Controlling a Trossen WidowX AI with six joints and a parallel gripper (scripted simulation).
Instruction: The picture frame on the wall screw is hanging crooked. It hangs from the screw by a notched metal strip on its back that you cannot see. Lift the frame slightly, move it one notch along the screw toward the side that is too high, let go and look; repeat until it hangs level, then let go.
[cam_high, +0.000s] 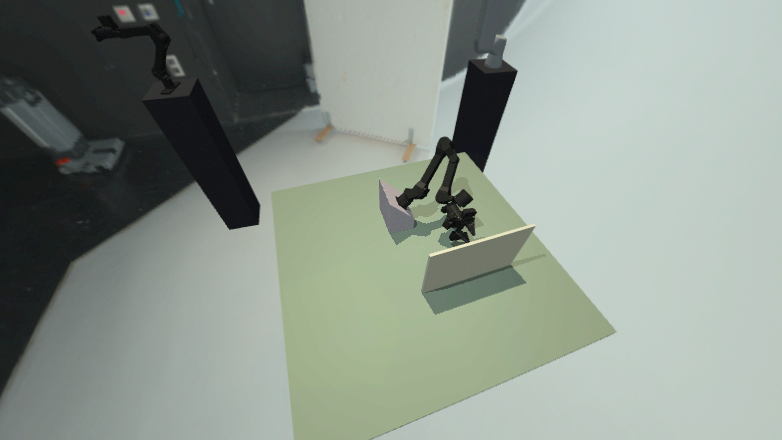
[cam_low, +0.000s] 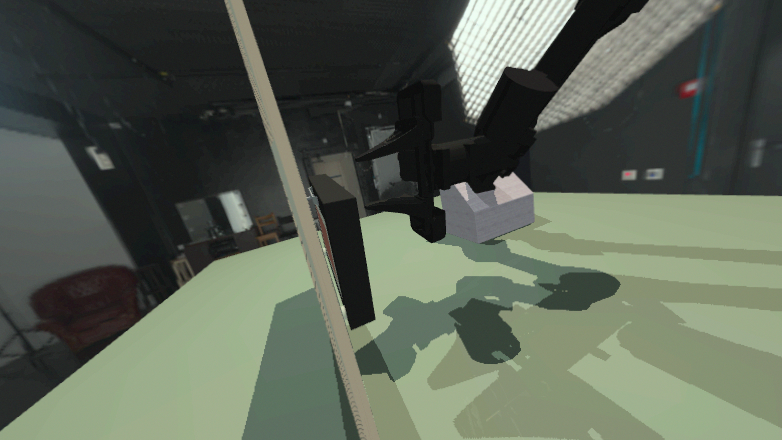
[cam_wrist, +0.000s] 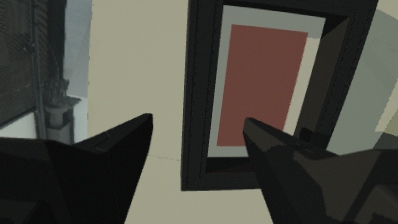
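My gripper tip is 5 cm short of the picture frame, 1 cm to the left of it and 5 cm above it. The rest, counted from my gripper tip: wall panel (6 cm ahead, 6 cm below).
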